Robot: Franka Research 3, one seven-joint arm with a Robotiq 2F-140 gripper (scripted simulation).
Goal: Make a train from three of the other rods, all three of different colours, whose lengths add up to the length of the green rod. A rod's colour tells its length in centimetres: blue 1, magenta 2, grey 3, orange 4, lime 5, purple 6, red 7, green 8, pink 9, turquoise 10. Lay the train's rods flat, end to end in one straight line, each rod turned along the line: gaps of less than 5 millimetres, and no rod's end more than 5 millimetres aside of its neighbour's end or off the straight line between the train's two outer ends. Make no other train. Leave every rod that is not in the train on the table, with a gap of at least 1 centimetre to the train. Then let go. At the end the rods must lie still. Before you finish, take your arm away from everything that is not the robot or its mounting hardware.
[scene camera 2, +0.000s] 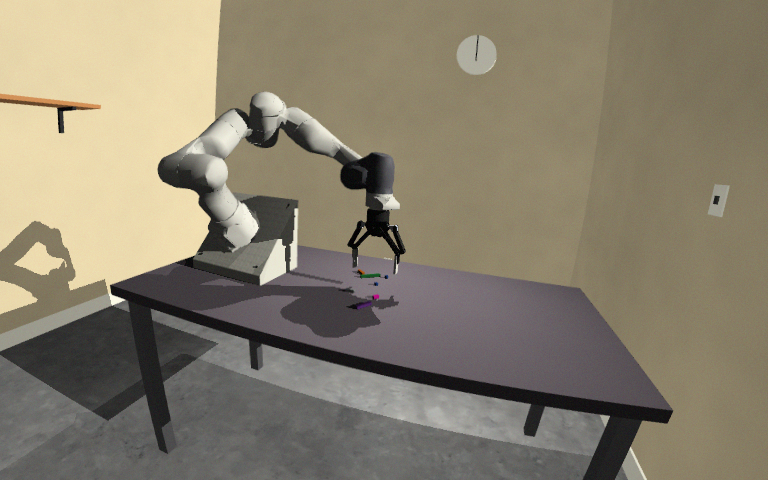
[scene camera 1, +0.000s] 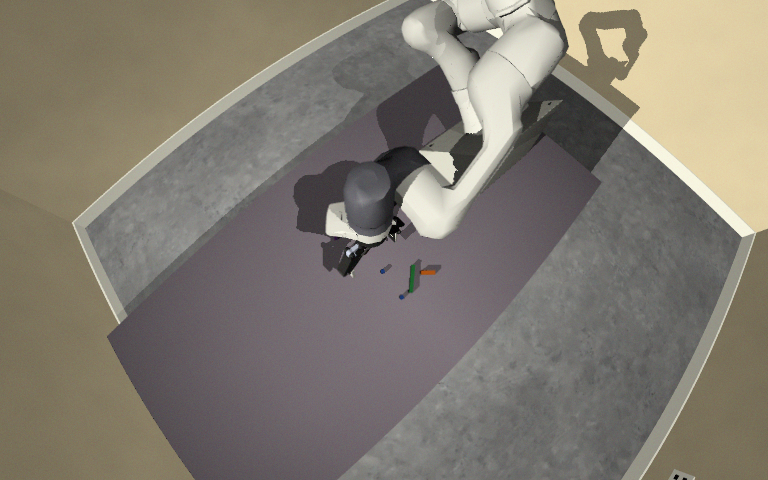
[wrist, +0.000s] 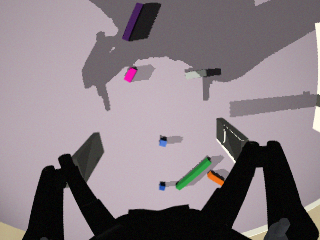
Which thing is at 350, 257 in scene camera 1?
The gripper.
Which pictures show the gripper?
Scene camera 2, scene camera 1 and the wrist view: all of them.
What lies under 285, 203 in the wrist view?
The gripper.
